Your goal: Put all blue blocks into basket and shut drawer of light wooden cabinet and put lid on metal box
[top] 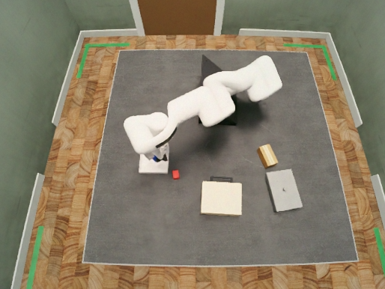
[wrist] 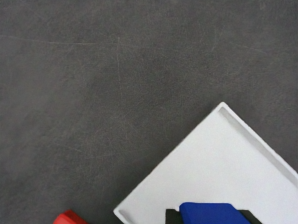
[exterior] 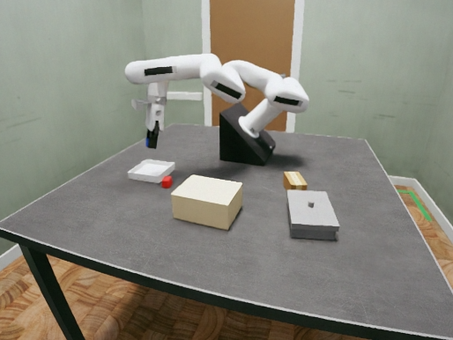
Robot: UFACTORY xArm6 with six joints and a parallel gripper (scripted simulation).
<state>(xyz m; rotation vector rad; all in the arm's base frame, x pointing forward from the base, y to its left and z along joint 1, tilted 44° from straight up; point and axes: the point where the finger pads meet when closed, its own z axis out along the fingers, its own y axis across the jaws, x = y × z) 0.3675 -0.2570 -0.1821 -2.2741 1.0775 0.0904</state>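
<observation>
Right now my hand is 140 mm above the white basket, 30 mm to the left of it and 30 mm past it. From my hand the other things lie so: flat lid 610 mm to the left, 140 mm ahead, 110 mm below; then light wooden cabinet 300 mm to the left, 170 mm ahead, 110 mm below; then brown cardboard box 560 mm to the left, 120 mm below, 40 mm behind.
</observation>
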